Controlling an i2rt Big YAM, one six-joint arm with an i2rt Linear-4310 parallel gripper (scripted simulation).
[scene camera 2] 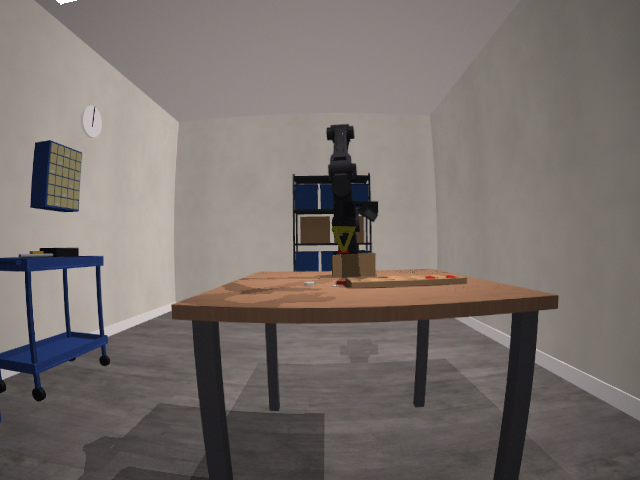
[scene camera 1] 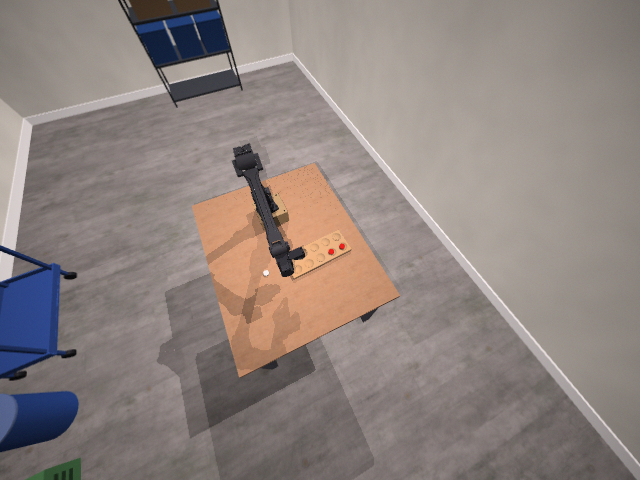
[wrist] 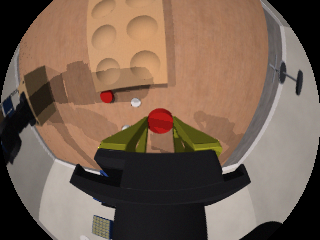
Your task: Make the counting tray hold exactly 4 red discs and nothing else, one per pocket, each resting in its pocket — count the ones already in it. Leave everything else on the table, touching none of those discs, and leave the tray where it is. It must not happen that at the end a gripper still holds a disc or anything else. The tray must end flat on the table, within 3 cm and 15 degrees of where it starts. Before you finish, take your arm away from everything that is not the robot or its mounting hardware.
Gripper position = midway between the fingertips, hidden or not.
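There is a wooden counting tray (scene camera 1: 317,254) in the scene. And I can see my own gripper (wrist: 160,120).
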